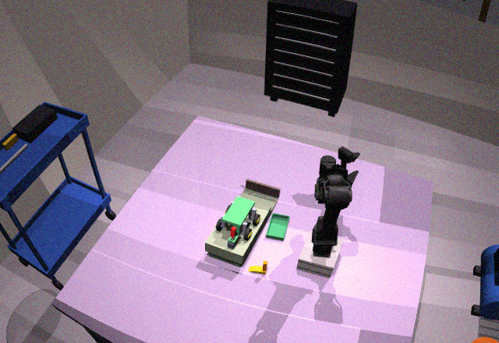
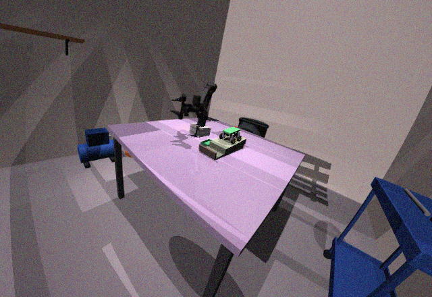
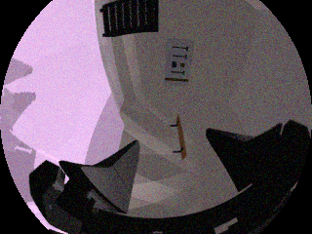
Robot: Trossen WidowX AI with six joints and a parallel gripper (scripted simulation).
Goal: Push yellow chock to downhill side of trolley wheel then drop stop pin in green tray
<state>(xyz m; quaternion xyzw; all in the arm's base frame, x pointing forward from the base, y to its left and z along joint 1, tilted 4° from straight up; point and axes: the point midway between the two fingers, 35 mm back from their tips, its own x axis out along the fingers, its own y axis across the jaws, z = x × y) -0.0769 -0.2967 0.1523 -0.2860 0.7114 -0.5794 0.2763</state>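
Now: gripper tip 42 cm short of the red-headed stop pin, 35 cm to the right of it and 13 cm above it. The rest, counted from my gripper tip: green-topped trolley: 42 cm ahead, 25 cm to the left, 15 cm below; grey ramp block: 42 cm ahead, 24 cm to the left, 21 cm below; green tray: 28 cm ahead, 17 cm to the left, 26 cm below.
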